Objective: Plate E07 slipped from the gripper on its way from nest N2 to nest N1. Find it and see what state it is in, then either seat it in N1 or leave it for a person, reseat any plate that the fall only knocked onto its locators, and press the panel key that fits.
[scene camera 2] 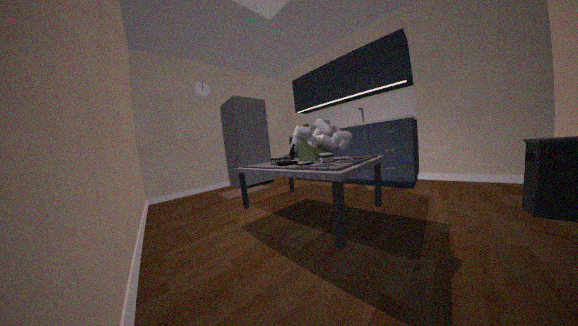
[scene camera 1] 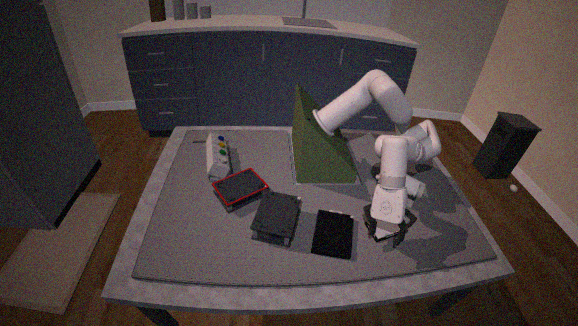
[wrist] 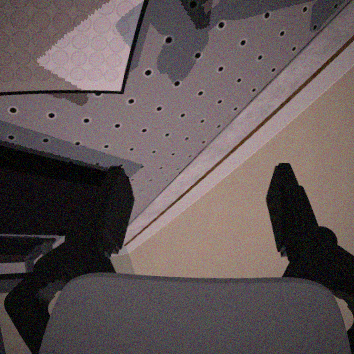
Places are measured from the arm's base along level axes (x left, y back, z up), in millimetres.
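Pixels of known places: gripper, fingertip midpoint: [scene camera 2: 291,157] [scene camera 1: 385,238] [wrist: 198,181]; arm's base, link origin: [scene camera 2: 312,143] [scene camera 1: 322,123].
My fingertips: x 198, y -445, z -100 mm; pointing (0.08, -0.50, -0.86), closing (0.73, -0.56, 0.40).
Note:
Ahead of a thing's pixels: the offset from my fingertips to its top centre. "*": to the spot under its first point. Level surfaces: height alone.
A pale plate with rows of round wells and a black edge @[* dy +71, dx +7, dz -59 mm] [wrist: 75,62] [scene camera 1: 386,232] lies on the perforated mat, under the hand in scene camera 1; its label cannot be read. My gripper [wrist: 198,181] [scene camera 1: 385,239] is open and empty, its fingertips apart from the plate's near edge in the wrist view. A red-outlined dark unit @[dy +196, dx -471, dz -27 mm] [scene camera 1: 240,186], a raised dark unit @[dy +81, dx -328, dz -4 mm] [scene camera 1: 277,214] and a low black unit @[dy +53, dx -145, dz -46 mm] [scene camera 1: 333,234] stand left of the hand. Nest labels cannot be read. The button panel @[dy +354, dx -601, dz +11 mm] [scene camera 1: 218,159] has blue @[dy +432, dx -606, dz +2 mm] [scene camera 1: 221,138], yellow @[dy +385, dx -589, dz +2 mm] [scene camera 1: 222,145] and green @[dy +338, dx -571, dz +2 mm] [scene camera 1: 223,152] buttons.
A green wedge-shaped mount [scene camera 1: 320,155] carries the arm and stands behind the dark units. The perforated mat @[dz -73 mm] [scene camera 1: 210,260] lies on the table [scene camera 1: 300,298] [scene camera 2: 300,173]. A black box shape @[* dy +55, dx -113, dz -52 mm] [wrist: 40,195] fills the left of the wrist view.

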